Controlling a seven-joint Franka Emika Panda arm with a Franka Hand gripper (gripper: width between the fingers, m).
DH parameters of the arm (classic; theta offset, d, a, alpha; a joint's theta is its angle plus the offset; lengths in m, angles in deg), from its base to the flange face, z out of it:
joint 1: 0 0.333 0 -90
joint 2: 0 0 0 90
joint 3: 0 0.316 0.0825 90
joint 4: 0 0 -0.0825 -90
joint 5: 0 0.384 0 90
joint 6: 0 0 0.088 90
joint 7: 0 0.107 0 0
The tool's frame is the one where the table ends.
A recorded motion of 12 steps. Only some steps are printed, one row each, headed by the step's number.
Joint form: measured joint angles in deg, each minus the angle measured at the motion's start. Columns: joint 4, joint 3, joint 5, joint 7, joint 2, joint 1, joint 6.
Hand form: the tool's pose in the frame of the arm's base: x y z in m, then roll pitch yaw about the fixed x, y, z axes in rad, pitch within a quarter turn. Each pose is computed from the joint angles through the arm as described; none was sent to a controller.
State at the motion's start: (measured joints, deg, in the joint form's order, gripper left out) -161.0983 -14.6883 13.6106 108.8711 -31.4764 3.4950 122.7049
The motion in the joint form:
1: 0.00 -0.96 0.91 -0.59 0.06 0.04 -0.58
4: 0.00 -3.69 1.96 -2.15 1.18 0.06 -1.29
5: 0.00 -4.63 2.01 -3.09 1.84 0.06 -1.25
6: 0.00 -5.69 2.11 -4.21 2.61 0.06 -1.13
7: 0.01 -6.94 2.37 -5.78 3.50 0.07 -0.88
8: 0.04 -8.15 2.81 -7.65 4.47 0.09 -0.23
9: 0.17 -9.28 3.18 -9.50 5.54 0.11 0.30
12: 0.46 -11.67 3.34 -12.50 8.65 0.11 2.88
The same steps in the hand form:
1: 0.3249 -0.0470 0.3434 2.8579 0.2550 -2.2413
4: 0.3219 -0.0587 0.3349 2.8130 0.2755 -2.2763
5: 0.3211 -0.0633 0.3307 2.8031 0.2795 -2.2792
6: 0.3202 -0.0685 0.3258 2.7930 0.2847 -2.2823
7: 0.3193 -0.0747 0.3203 2.7838 0.2945 -2.2841
8: 0.3190 -0.0811 0.3149 2.7816 0.3080 -2.2835
9: 0.3189 -0.0874 0.3096 2.7793 0.3189 -2.2811
12: 0.3197 -0.1038 0.2947 2.7898 0.3206 -2.2883

